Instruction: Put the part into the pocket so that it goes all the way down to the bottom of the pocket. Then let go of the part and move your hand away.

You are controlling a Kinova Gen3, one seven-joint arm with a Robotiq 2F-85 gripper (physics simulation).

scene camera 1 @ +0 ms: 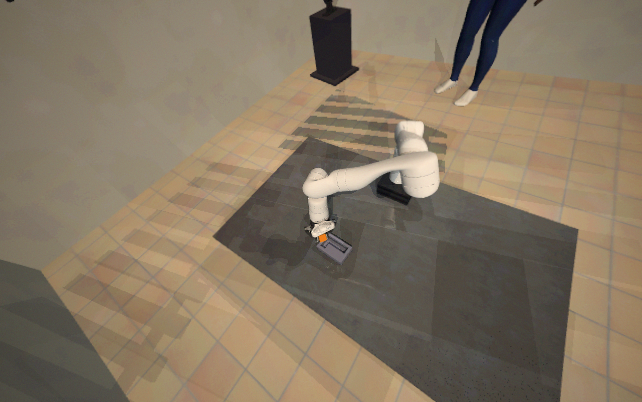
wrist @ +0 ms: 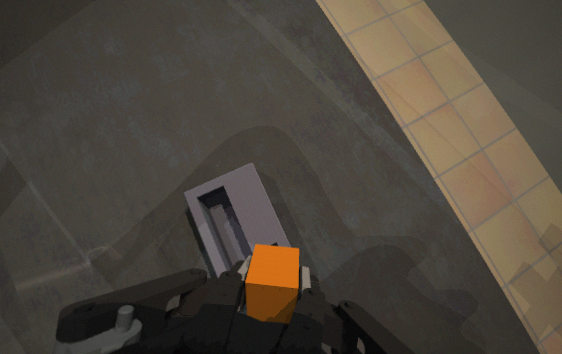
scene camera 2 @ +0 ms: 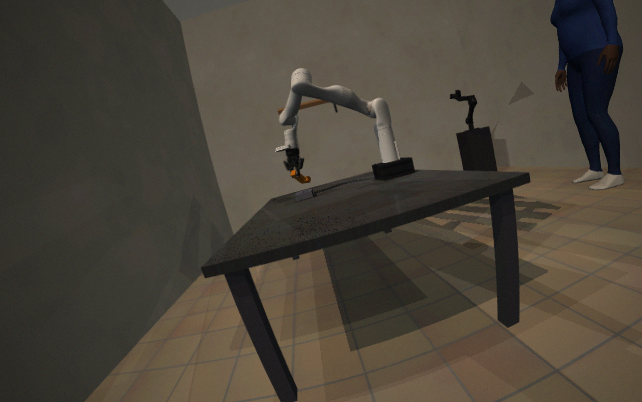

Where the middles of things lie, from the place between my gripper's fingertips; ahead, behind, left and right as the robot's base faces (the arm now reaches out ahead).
My gripper is now 3 cm to the left of the orange L-shaped part (wrist: pixel 272 281) and 2 cm past it. Round my hand: grey pocket block (wrist: pixel 233 213) (10 cm below, 3 cm to the left, 3 cm behind).
